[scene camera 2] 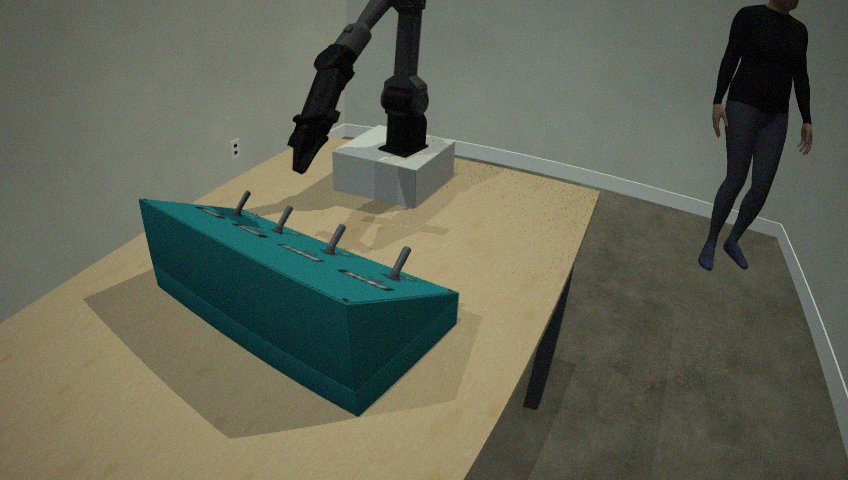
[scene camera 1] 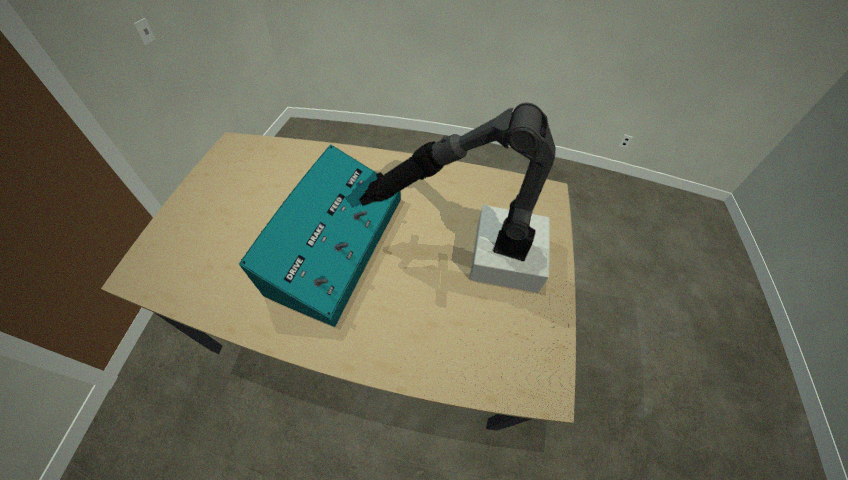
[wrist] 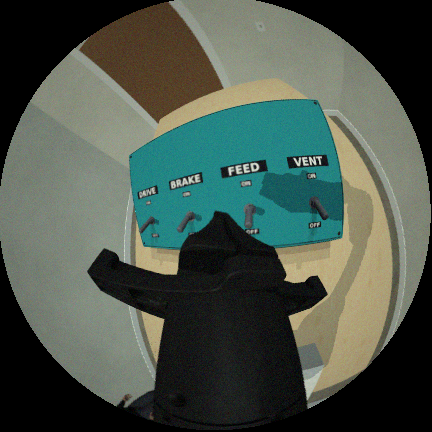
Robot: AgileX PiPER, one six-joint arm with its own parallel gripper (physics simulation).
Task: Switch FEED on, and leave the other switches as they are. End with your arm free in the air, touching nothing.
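Note:
The teal switch box (scene camera 1: 285,228) (scene camera 2: 255,297) (wrist: 225,132) stands on the table. The FEED lever (scene camera 1: 360,215) (scene camera 2: 283,220) (wrist: 249,216) leans toward its OFF mark. The BRAKE lever (scene camera 1: 340,246) (scene camera 2: 336,239) (wrist: 185,222), DRIVE lever (scene camera 1: 321,281) (scene camera 2: 400,263) (wrist: 147,224) and VENT lever (scene camera 2: 241,203) (wrist: 319,208) also lean toward OFF. The VENT lever is hidden behind the arm in scene camera 1. My gripper (scene camera 1: 363,201) (scene camera 2: 299,171) (wrist: 218,220) is shut and empty, in the air above the lever side of the box, apart from the levers.
The arm stands on a pale stone block (scene camera 1: 508,278) (scene camera 2: 374,178) at the other end of the table (scene camera 1: 416,356) (scene camera 2: 523,196). The arm's shadow falls across the VENT end of the box. A person (scene camera 2: 758,71) is beyond the table in scene camera 2.

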